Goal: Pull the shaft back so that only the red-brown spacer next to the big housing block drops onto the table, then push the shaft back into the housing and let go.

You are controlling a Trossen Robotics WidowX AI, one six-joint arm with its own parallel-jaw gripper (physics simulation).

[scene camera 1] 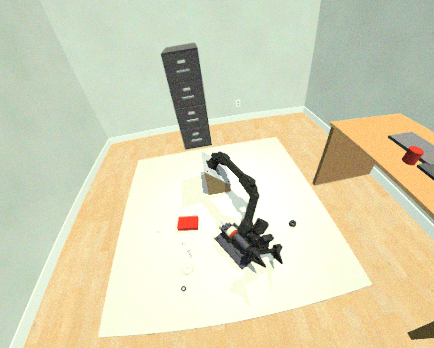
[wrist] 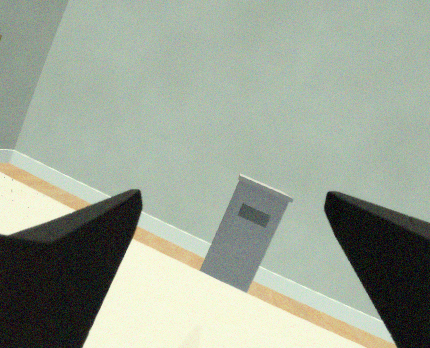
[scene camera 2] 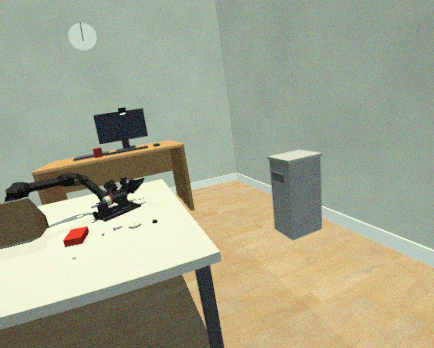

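Observation:
The dark housing assembly, on a dark base plate, sits on the white table. A dark cylinder lies along it, with a red-orange band and a cream band beside it near one end. In the scene camera 2 view the assembly is small and partly behind the arm. The red-brown spacer and the shaft cannot be clearly told apart at this size. My gripper is open and empty, at the assembly's end away from the bands. The assembly does not show in the wrist view.
A red box lies near the assembly. A pale disc, small screws and a small black ring lie on the same side. A dark ring lies on the other side. A wedge-shaped block stands by the arm's base.

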